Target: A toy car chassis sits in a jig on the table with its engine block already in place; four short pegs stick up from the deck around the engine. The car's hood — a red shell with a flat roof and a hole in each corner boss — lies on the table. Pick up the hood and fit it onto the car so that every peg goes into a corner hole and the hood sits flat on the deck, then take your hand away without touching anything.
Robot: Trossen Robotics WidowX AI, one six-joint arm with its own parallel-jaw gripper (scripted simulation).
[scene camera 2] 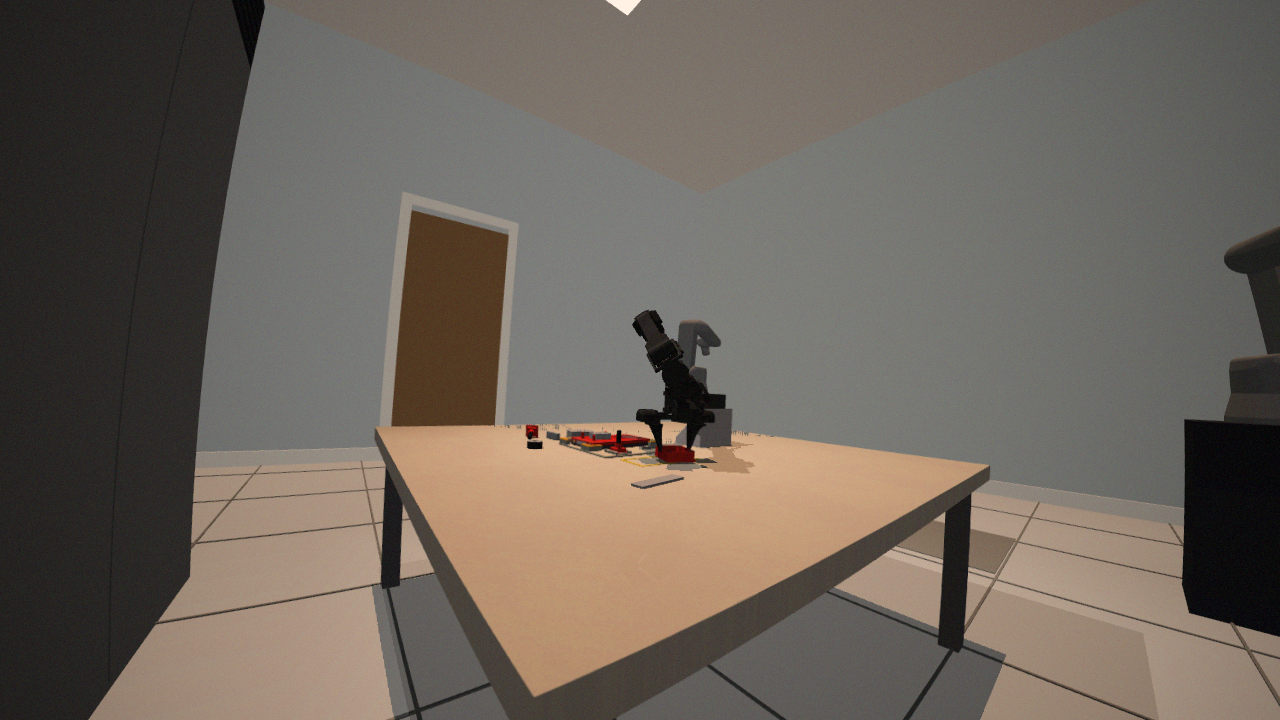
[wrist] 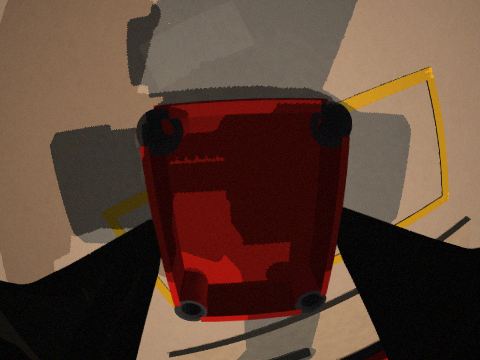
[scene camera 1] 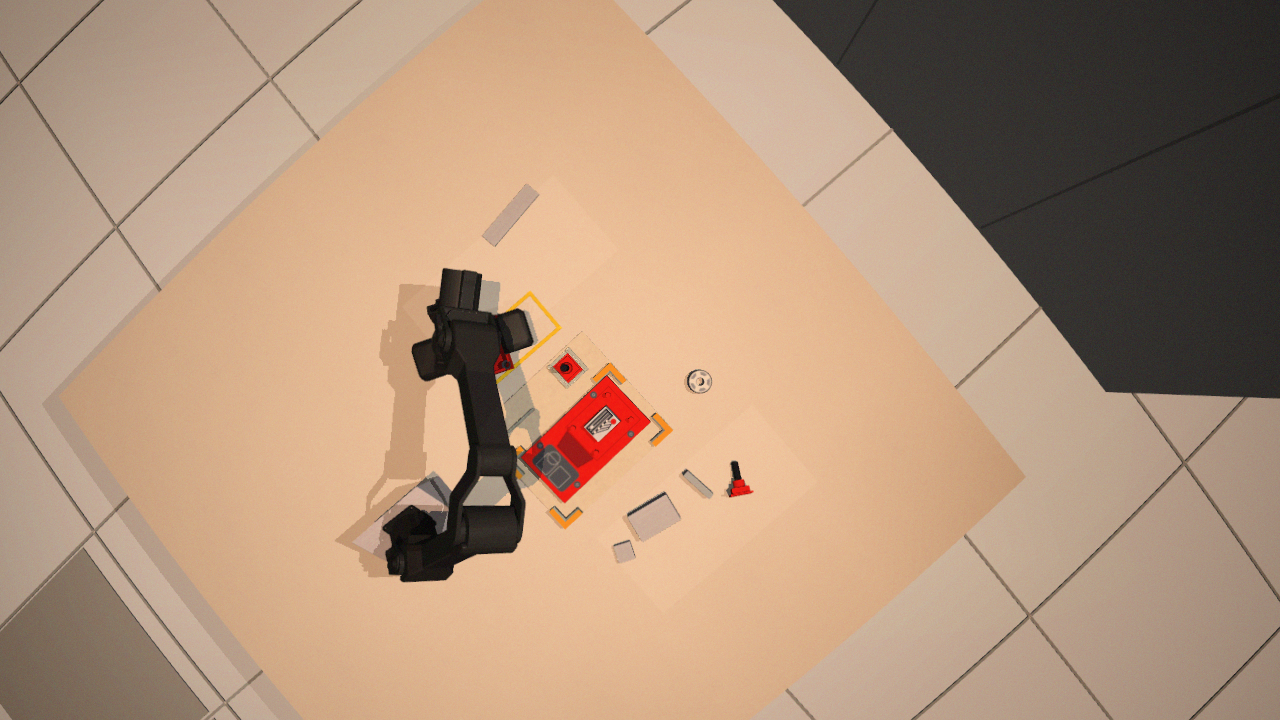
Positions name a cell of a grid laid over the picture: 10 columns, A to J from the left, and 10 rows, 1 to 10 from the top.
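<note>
The red hood (wrist: F6) is held in my gripper (scene camera 1: D5). I can see the gripper in the wrist view (wrist: F7) as well, and in scene camera 2 (scene camera 2: F7). There is also a grey bar (scene camera 1: D4), though in the wrist view the bar is out of frame.
</note>
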